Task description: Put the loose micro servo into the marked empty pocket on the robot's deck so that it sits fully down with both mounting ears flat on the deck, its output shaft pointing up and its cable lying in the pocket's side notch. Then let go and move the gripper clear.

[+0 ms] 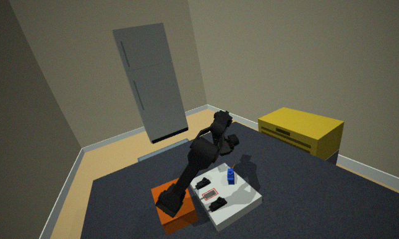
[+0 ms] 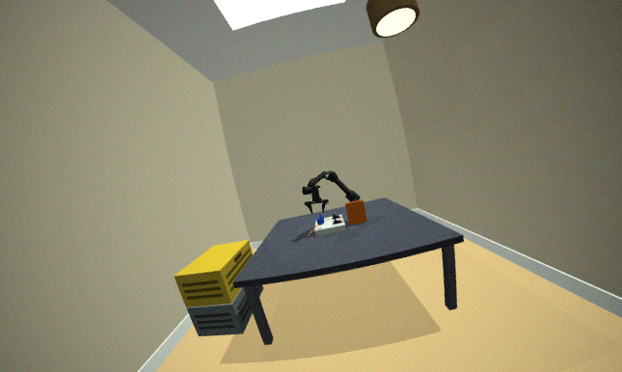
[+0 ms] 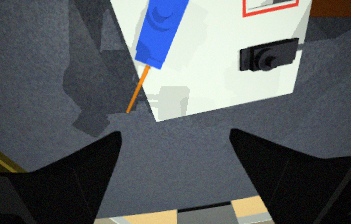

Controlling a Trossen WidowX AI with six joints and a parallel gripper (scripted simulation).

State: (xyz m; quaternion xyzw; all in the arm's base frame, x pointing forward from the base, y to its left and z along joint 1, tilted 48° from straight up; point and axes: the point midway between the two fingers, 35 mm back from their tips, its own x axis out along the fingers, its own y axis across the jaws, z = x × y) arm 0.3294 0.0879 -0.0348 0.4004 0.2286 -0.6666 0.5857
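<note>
Right now my gripper tip is 140 mm above the white deck, 80 mm to the left of it and 30 mm past it.
</note>
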